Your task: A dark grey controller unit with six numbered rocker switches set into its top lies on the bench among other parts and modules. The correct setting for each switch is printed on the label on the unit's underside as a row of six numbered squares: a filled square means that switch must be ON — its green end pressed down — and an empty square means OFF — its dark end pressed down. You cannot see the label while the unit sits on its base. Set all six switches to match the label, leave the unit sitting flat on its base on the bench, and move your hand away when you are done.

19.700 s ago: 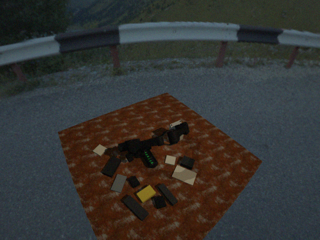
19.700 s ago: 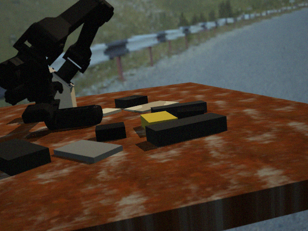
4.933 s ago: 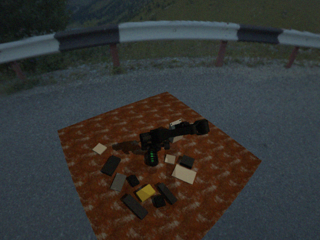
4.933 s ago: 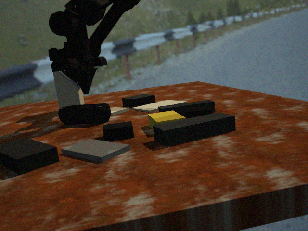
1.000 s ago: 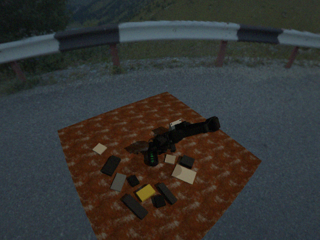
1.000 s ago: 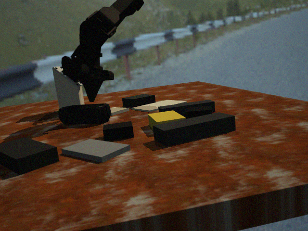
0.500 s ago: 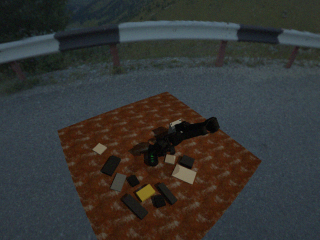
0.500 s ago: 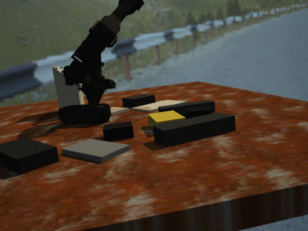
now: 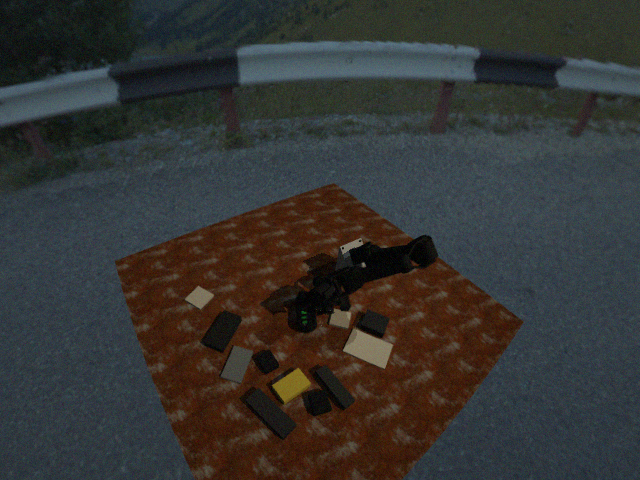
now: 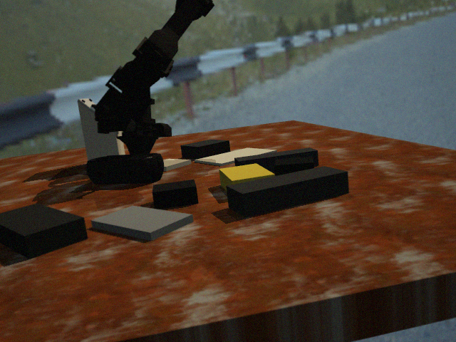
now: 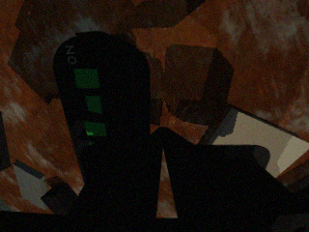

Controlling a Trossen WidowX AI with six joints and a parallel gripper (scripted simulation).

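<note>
The cream tile lies 70 mm behind my gripper tip, 50 mm to the left of it and 10 mm below it. From my gripper tip the other things lie so: cream plate 210 mm to the left, 90 mm behind, 10 mm below; then grey plate 340 mm ahead, 40 mm to the left, 10 mm below; then yellow block 220 mm ahead, 200 mm to the left.
</note>
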